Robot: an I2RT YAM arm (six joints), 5 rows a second.
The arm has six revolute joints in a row. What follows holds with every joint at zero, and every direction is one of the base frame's.
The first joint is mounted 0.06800 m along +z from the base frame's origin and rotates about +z.
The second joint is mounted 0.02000 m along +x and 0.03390 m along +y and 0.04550 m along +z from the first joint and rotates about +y.
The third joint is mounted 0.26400 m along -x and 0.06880 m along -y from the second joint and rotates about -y.
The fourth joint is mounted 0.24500 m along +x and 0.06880 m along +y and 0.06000 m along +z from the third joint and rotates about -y.
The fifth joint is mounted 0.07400 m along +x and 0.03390 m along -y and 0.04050 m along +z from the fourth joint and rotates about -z.
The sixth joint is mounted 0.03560 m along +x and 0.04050 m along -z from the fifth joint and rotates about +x.
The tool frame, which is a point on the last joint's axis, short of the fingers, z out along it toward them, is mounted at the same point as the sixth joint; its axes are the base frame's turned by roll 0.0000, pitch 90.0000 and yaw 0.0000 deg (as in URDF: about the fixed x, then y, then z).
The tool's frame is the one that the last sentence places.
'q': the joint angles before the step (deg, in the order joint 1, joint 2, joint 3, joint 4, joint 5, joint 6). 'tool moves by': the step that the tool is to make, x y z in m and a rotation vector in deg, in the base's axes. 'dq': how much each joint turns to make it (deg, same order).
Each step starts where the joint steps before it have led.
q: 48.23, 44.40, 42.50, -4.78, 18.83, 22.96
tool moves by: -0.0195, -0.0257, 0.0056, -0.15, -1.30, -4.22
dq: -0.04, -7.67, -0.48, -6.20, 4.27, -0.66
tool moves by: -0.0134, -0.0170, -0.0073, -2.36, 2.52, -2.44
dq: 0.00, -4.98, -0.48, -8.22, 2.38, 0.68
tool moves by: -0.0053, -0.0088, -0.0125, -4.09, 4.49, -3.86
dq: 0.05, -1.57, -0.15, -8.23, 3.68, 1.66
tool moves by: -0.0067, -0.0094, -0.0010, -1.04, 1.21, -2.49
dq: -0.01, -1.98, 0.67, -4.78, 2.30, 1.08
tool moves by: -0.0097, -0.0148, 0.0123, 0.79, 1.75, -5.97
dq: -0.05, -0.89, 4.53, -8.52, 4.95, 4.50
